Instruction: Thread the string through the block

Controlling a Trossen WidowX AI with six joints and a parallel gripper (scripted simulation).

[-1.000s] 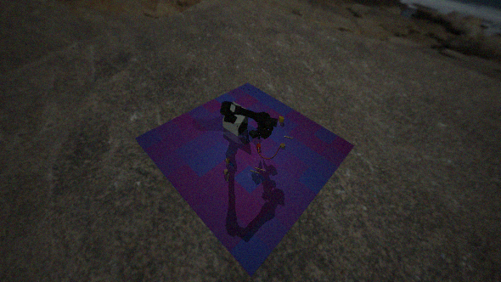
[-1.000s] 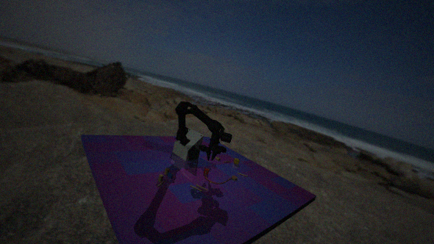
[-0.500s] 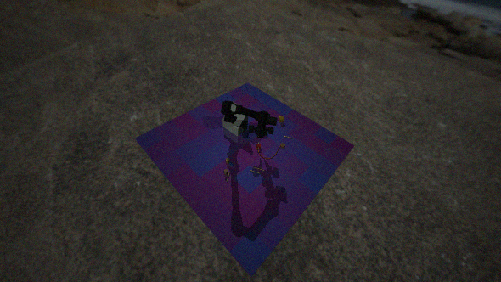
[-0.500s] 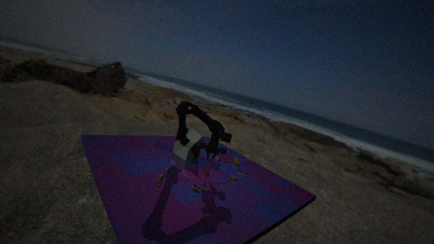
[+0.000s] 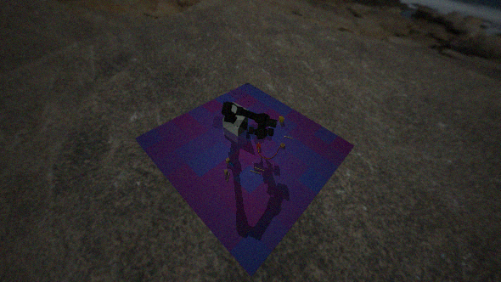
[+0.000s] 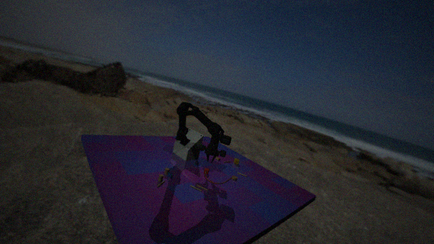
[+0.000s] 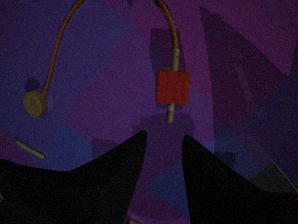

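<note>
My gripper tip is now 60 mm above the red block, 20 mm to the left of it and 10 mm short of it. Round my gripper tip: yellow cube: 380 mm to the left, 60 mm below, 30 mm behind; blue piece: 290 mm to the right, 60 mm below, 30 mm behind; round button: 150 mm ahead, 130 mm to the left, 70 mm below.
</note>
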